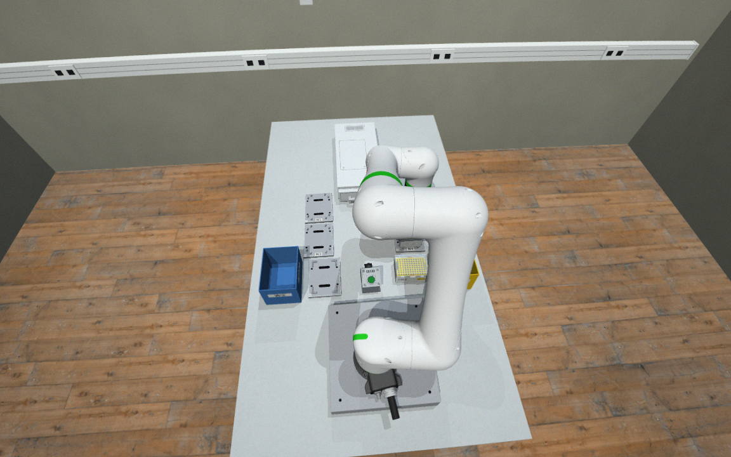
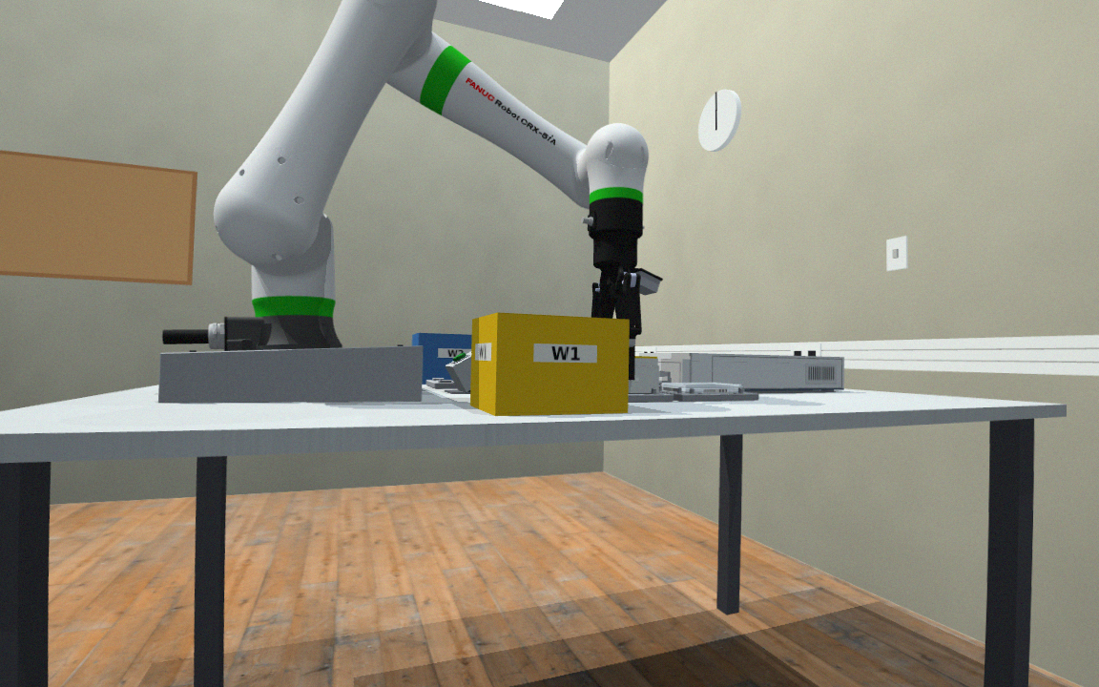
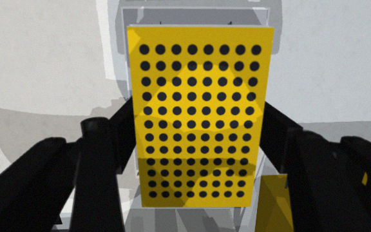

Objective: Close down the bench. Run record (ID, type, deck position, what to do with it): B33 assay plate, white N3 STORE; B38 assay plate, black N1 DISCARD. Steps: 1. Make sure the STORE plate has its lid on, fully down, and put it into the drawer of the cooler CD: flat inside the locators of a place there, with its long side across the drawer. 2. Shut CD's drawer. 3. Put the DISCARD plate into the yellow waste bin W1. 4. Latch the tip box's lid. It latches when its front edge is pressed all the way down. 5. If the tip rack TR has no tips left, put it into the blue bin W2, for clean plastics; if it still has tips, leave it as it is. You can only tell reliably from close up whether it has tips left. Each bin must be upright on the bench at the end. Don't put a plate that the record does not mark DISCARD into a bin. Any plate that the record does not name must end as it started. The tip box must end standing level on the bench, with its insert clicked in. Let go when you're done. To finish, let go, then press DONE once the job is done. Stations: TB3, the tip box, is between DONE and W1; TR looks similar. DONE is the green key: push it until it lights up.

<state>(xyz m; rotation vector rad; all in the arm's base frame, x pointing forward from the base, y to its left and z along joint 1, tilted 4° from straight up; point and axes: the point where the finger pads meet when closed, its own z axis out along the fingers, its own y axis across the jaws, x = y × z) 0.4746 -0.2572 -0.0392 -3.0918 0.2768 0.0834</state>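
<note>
Now: hand 60 mm above the nest N4. Round my hand: tip rack TR 10 mm behind, 10 mm below; N2 label 110 mm ahead, 20 mm to the right, 50 mm below; N4 nest label 70 mm behind, 10 mm to the left, 50 mm below.
</note>
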